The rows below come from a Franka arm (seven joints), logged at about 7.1 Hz.
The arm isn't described. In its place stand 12 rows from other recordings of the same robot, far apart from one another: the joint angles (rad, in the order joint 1, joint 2, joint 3, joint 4, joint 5, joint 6, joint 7), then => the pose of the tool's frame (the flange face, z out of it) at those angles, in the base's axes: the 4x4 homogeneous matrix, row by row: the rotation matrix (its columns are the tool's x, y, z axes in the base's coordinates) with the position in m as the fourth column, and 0 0 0 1 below.
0.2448 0.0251 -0.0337 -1.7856 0.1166 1.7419 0.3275 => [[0.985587, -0.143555, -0.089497, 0.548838], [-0.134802, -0.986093, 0.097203, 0.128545], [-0.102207, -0.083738, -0.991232, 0.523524], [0, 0, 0, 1]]
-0.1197 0.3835 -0.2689 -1.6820 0.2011 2.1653 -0.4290 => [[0.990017, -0.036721, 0.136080, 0.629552], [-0.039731, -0.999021, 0.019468, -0.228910], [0.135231, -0.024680, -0.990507, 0.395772], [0, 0, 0, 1]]
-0.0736 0.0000 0.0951 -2.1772 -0.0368 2.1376 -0.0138 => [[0.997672, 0.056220, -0.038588, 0.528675], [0.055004, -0.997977, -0.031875, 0.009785], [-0.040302, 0.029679, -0.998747, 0.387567], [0, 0, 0, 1]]
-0.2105 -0.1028 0.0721 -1.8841 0.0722 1.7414 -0.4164 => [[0.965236, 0.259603, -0.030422, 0.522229], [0.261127, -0.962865, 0.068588, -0.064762], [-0.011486, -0.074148, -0.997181, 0.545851], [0, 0, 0, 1]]
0.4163 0.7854 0.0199 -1.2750 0.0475 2.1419 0.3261 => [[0.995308, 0.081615, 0.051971, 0.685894], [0.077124, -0.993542, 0.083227, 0.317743], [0.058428, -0.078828, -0.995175, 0.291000], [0, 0, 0, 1]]
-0.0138 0.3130 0.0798 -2.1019 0.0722 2.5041 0.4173 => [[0.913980, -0.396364, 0.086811, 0.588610], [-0.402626, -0.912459, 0.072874, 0.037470], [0.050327, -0.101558, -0.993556, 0.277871], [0, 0, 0, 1]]
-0.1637 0.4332 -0.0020 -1.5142 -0.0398 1.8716 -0.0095 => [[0.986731, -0.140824, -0.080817, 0.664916], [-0.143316, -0.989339, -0.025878, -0.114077], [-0.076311, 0.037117, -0.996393, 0.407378], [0, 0, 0, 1]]
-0.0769 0.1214 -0.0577 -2.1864 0.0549 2.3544 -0.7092 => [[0.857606, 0.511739, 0.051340, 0.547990], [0.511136, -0.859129, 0.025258, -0.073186], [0.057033, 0.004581, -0.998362, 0.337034], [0, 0, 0, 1]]
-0.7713 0.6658 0.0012 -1.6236 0.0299 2.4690 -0.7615 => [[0.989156, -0.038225, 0.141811, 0.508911], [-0.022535, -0.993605, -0.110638, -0.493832], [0.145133, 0.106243, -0.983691, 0.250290], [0, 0, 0, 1]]
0.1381 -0.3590 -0.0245 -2.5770 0.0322 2.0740 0.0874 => [[0.989153, 0.009225, -0.146596, 0.391301], [0.012289, -0.999724, 0.020005, 0.046574], [-0.146371, -0.021589, -0.988994, 0.373595], [0, 0, 0, 1]]
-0.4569 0.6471 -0.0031 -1.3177 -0.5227 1.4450 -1.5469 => [[0.230016, 0.750255, -0.619846, 0.576235], [0.849977, -0.465065, -0.247496, -0.350300], [-0.473954, -0.469927, -0.744672, 0.342127], [0, 0, 0, 1]]
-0.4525 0.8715 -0.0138 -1.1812 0.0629 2.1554 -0.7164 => [[0.969176, 0.219849, 0.111191, 0.692113], [0.222136, -0.974979, -0.008458, -0.341975], [0.106550, 0.032897, -0.993763, 0.271068], [0, 0, 0, 1]]
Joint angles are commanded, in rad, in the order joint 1, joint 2, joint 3, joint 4, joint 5, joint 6, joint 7. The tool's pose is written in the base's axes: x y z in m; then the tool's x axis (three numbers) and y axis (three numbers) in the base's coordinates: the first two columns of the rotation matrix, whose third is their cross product. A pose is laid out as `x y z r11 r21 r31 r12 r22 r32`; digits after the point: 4 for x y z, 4 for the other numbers.
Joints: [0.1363, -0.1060, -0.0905, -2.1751, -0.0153, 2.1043, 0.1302]
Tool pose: 0.5166 0.0222 0.4408 0.9965 -0.0764 0.0350 -0.0764 -0.9971 -0.0007
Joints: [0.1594, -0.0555, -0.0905, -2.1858, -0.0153, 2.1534, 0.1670]
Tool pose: 0.5234 0.0352 0.4141 0.9957 -0.0896 0.0239 -0.0897 -0.9960 0.0040
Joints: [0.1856, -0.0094, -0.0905, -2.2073, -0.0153, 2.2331, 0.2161]
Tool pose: 0.5282 0.0499 0.3874 0.9931 -0.1114 0.0368 -0.1116 -0.9937 0.0037
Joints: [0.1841, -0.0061, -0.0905, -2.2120, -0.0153, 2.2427, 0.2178]
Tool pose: 0.5282 0.0491 0.3844 0.9927 -0.1145 0.0384 -0.1147 -0.9934 0.0036
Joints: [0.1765, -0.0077, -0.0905, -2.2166, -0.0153, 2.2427, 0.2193]
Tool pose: 0.5273 0.0450 0.3832 0.9917 -0.1235 0.0354 -0.1237 -0.9923 0.0040
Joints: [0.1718, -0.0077, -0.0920, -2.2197, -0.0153, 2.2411, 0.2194]
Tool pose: 0.5266 0.0416 0.3816 0.9911 -0.1298 0.0308 -0.1300 -0.9915 0.0050
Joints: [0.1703, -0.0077, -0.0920, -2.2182, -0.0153, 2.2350, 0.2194]
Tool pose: 0.5264 0.0408 0.3818 0.9910 -0.1313 0.0263 -0.1315 -0.9913 0.0060
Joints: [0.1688, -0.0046, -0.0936, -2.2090, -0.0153, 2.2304, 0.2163]
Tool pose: 0.5286 0.0393 0.3838 0.9909 -0.1314 0.0279 -0.1316 -0.9913 0.0061
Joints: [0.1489, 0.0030, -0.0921, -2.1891, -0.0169, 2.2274, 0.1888]
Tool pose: 0.5346 0.0299 0.3885 0.9919 -0.1214 0.0372 -0.1217 -0.9925 0.0072
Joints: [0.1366, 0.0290, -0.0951, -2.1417, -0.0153, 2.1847, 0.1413]
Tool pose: 0.5442 0.0222 0.3921 0.9957 -0.0908 0.0161 -0.0910 -0.9958 0.0133
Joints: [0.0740, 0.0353, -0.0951, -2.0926, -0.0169, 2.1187, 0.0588]
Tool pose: 0.5500 -0.0121 0.4052 0.9974 -0.0710 -0.0081 -0.0708 -0.9973 0.0182
